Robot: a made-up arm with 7 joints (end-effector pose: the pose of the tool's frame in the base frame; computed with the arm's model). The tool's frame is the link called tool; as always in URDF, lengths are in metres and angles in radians.
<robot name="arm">
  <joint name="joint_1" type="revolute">
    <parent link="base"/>
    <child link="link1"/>
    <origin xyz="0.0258 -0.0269 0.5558" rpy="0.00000 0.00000 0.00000"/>
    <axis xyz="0 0 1"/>
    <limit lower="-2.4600" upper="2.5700"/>
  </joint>
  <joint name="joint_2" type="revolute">
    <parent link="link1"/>
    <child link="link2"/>
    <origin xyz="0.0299 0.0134 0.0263" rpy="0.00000 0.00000 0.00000"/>
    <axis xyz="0 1 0"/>
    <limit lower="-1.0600" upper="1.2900"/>
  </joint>
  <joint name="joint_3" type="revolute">
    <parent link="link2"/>
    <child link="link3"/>
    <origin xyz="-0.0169 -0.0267 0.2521" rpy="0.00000 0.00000 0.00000"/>
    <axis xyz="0 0 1"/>
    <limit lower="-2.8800" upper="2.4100"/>
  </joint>
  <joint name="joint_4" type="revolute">
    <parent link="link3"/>
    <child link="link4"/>
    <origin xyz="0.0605 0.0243 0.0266" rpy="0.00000 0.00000 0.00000"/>
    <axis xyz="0 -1 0"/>
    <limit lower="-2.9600" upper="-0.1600"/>
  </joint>
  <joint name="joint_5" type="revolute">
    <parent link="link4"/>
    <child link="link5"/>
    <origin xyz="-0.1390 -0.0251 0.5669" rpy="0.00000 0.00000 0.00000"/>
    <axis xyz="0 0 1"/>
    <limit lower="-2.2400" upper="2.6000"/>
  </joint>
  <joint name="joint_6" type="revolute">
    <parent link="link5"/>
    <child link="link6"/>
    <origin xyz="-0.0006 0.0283 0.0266" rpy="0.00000 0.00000 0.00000"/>
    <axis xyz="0 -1 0"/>
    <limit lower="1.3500" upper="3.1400"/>
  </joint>
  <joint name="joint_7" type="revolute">
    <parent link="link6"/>
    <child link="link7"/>
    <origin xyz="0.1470 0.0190 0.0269" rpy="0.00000 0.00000 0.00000"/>
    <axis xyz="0 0 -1"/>
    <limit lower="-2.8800" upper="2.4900"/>
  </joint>
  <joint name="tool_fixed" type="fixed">
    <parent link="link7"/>
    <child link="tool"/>
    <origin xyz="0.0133 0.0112 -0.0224" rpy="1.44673 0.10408 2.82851"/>
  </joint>
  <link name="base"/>
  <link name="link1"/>
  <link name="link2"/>
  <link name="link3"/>
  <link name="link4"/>
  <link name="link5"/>
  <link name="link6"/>
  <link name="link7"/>
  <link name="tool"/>
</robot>
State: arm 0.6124 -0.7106 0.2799 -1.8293 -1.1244 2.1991 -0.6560
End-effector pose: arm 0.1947 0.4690 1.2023 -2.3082 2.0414 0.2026
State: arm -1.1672 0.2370 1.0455 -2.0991 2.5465 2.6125 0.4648
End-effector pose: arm 0.6578 -0.2333 0.4644 1.7088 -1.2642 0.7650
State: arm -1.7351 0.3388 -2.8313 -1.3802 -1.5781 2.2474 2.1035
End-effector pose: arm -0.2268 0.4666 1.2998 -0.6646 -0.4274 2.0782
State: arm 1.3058 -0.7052 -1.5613 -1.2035 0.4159 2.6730 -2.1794
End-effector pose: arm 0.4637 -0.6368 1.1541 -1.8586 1.6645 0.6916
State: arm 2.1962 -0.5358 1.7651 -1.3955 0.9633 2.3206 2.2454
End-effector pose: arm -0.3274 -0.7266 1.0716 0.3165 -1.5128 -0.9160
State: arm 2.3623 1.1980 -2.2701 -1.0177 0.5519 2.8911 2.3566
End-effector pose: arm -0.2372 0.6876 1.2085 0.0387 -1.0107 2.3146
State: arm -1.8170 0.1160 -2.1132 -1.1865 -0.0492 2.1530 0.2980
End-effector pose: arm -0.5103 0.2950 1.3767 1.3617 0.0860 -1.8797
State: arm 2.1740 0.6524 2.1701 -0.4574 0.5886 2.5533 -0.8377
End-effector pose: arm -0.3780 0.4113 1.4187 -0.8157 1.2856 -1.0111
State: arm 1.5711 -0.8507 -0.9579 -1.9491 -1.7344 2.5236 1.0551
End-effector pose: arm 0.5587 0.2628 1.0246 -1.1174 0.8918 1.5468
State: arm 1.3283 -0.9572 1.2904 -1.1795 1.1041 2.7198 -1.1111
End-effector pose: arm -0.5723 -0.3566 1.2055 1.6195 1.8406 -0.7059
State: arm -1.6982 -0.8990 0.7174 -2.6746 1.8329 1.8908 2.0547
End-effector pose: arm 0.2460 -0.5926 0.7199 1.7921 -1.5682 0.0205
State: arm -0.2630 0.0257 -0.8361 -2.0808 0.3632 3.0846 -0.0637
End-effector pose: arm 0.3725 -0.6994 0.8269 0.1347 1.0273 0.6858
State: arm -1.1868 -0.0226 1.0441 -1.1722 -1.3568 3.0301 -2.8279
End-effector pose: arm 0.5940 0.0233 1.2154 0.2097 -1.0279 1.2215
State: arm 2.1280 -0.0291 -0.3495 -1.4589 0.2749 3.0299 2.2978
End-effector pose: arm -0.0782 0.5941 1.2313 -1.8864 -0.1332 -2.4464
